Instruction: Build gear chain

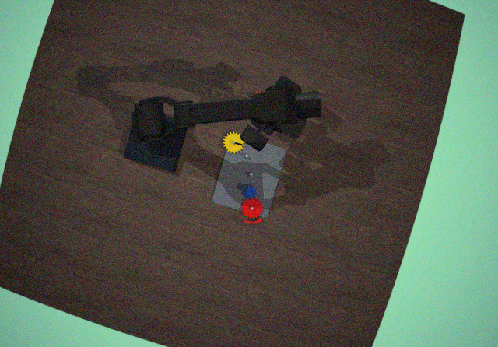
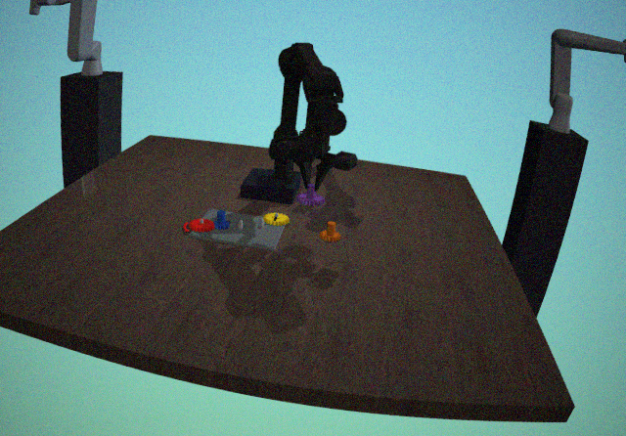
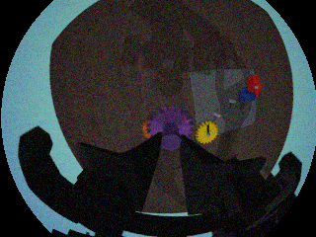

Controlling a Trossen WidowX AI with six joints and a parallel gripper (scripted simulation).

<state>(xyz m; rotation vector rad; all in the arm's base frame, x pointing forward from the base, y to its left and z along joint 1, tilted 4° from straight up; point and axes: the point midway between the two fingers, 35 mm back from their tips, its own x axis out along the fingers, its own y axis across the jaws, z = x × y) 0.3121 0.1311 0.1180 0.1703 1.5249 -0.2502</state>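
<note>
My gripper tip is now 21 cm to the left of the blue gear, 11 cm above it and 2 cm short of it. Also, from my gripper tip: yellow gear: 12 cm below, 9 cm to the right, 7 cm behind; purple gear: 1 cm below; orange gear: 12 cm below, 5 cm to the left, 4 cm behind.
</note>
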